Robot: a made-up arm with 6 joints.
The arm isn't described. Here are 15 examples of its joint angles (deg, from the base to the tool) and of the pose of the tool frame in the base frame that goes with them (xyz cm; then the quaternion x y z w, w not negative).
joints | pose
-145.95 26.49 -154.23 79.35 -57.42 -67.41 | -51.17 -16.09 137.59 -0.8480 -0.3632 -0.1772 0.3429
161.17 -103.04 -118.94 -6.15 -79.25 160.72 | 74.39 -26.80 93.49 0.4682 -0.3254 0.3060 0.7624
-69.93 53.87 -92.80 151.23 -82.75 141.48 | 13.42 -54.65 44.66 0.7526 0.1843 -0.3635 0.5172
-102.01 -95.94 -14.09 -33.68 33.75 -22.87 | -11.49 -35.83 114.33 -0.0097 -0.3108 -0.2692 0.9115
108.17 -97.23 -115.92 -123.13 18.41 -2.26 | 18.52 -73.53 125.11 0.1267 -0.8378 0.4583 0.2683
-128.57 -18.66 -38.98 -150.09 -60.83 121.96 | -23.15 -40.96 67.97 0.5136 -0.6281 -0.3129 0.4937
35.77 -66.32 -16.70 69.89 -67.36 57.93 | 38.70 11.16 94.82 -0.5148 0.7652 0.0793 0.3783
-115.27 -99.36 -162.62 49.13 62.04 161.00 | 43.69 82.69 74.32 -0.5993 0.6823 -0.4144 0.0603
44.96 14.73 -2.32 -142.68 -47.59 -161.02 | -7.80 5.71 37.37 0.4945 0.2406 -0.4001 0.7332
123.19 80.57 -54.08 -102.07 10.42 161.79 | -6.99 -0.06 5.43 0.4314 0.3095 0.4393 0.7247
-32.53 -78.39 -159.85 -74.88 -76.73 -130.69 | -57.59 51.60 93.51 0.6665 -0.0417 0.7350 0.1173
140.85 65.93 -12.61 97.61 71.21 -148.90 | 14.10 -21.64 27.90 0.2366 0.9600 0.1492 0.0137
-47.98 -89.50 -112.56 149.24 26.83 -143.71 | -40.82 43.80 140.38 -0.4536 -0.4033 0.7934 0.0456
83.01 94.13 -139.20 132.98 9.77 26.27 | 9.76 77.04 24.25 0.7526 -0.1847 -0.5727 0.2674
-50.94 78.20 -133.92 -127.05 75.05 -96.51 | 54.29 -75.11 52.75 0.0739 0.9306 -0.2038 0.2949
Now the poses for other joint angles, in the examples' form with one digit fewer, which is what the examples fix.
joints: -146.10 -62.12 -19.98 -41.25 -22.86 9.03
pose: -38.8 -30.9 103.0 -0.235 -0.424 -0.269 0.832
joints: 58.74 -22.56 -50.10 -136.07 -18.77 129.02
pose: 24.3 54.6 83.5 0.697 0.088 0.655 0.278
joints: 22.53 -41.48 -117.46 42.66 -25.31 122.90
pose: -5.4 -11.1 162.5 -0.605 0.016 0.076 0.792
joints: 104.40 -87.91 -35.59 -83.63 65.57 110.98
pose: 0.9 25.6 126.8 0.844 -0.434 0.307 0.072
